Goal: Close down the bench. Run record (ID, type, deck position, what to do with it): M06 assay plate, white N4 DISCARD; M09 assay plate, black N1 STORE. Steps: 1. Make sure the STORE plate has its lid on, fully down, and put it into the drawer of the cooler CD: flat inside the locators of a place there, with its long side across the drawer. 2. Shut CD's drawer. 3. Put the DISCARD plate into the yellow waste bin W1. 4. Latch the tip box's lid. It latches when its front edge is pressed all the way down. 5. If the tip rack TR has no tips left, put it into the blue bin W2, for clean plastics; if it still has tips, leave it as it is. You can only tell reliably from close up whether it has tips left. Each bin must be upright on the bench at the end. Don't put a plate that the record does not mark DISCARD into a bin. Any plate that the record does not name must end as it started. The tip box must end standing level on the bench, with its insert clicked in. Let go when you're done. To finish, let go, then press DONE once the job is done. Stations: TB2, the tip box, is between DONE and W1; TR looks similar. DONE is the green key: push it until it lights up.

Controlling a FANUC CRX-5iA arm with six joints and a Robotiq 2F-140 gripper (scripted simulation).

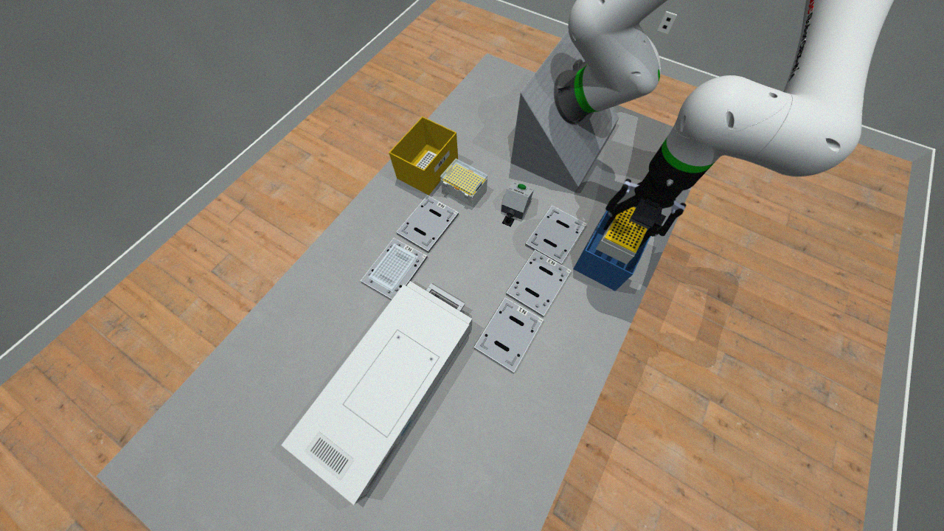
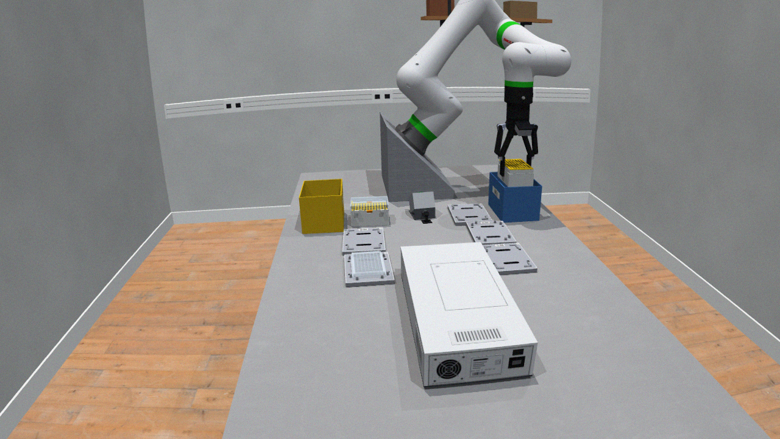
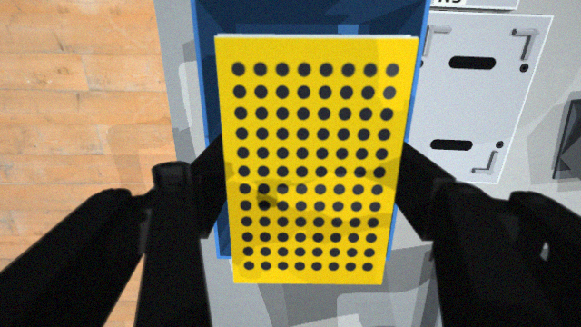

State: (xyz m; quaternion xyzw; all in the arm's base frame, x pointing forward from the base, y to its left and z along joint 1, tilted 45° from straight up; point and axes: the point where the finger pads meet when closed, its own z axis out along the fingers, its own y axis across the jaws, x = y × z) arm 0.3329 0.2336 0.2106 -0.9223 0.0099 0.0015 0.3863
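My gripper is now 12 cm above the blue bin W2. Round my hand: green DONE key: 32 cm to the right, 9 cm below, 5 cm behind; tip rack TR: 1 cm to the right, 1 cm below, 1 cm behind; nest N1: 35 cm ahead, 15 cm below, 14 cm to the right.
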